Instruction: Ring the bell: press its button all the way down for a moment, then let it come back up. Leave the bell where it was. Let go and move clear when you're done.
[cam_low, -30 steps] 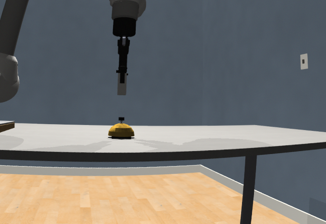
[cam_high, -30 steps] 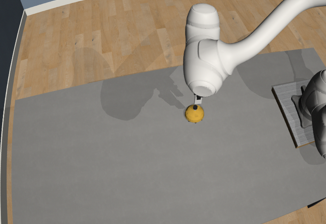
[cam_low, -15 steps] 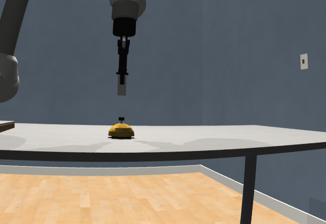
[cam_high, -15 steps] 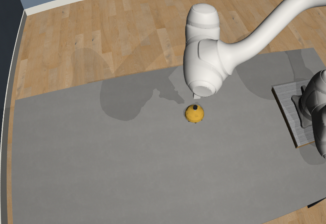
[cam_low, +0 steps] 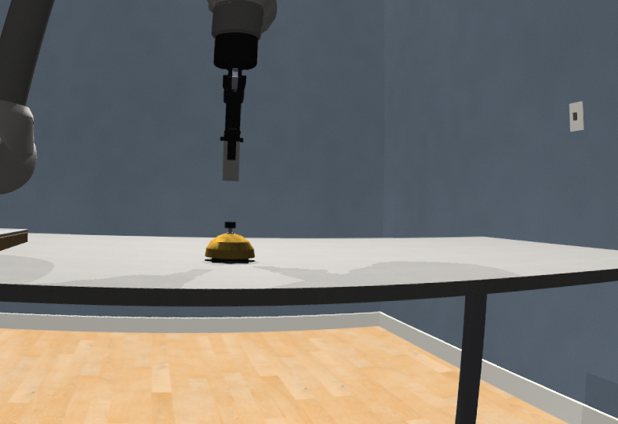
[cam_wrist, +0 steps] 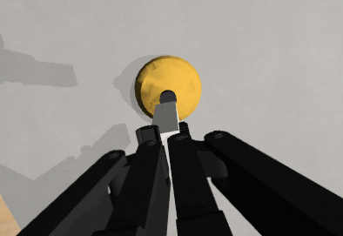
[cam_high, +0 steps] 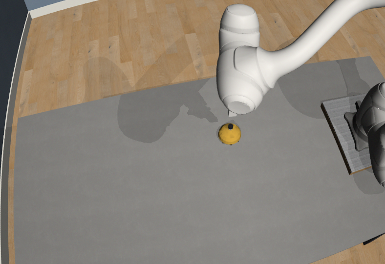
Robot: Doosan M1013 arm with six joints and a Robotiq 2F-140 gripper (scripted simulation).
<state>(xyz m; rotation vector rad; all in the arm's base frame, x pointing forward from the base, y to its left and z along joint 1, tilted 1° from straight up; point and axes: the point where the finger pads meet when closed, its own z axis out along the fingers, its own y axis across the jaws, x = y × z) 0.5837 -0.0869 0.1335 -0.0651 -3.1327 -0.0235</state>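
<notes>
Now: the bell button 11 cm below my hand. The rest, counted from my hand: yellow dome bell 13 cm below.
</notes>
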